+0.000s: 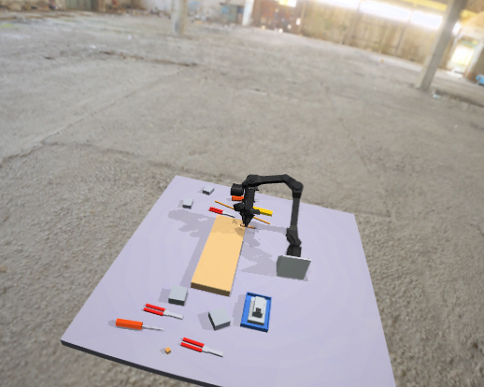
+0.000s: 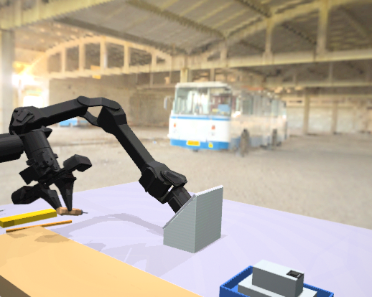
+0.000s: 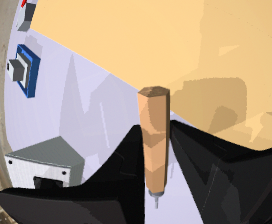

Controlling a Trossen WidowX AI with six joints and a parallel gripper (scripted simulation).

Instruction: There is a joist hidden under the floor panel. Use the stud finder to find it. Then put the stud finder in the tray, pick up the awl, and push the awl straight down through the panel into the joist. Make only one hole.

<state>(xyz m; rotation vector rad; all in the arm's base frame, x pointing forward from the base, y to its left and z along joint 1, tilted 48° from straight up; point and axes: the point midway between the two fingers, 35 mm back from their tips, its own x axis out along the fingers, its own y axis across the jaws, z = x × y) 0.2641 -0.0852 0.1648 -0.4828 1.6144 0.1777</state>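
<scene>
My gripper tip is now 4 cm past the wooden-handled awl, 2 cm to the left of it and 1 cm above it. From my gripper tip the other things lie so: grey stud finder 47 cm to the left, 9 cm behind, 5 cm below; blue tray 46 cm to the left, 9 cm below, 9 cm behind; yellow bar 29 cm to the right, 9 cm below, 9 cm behind.
</scene>
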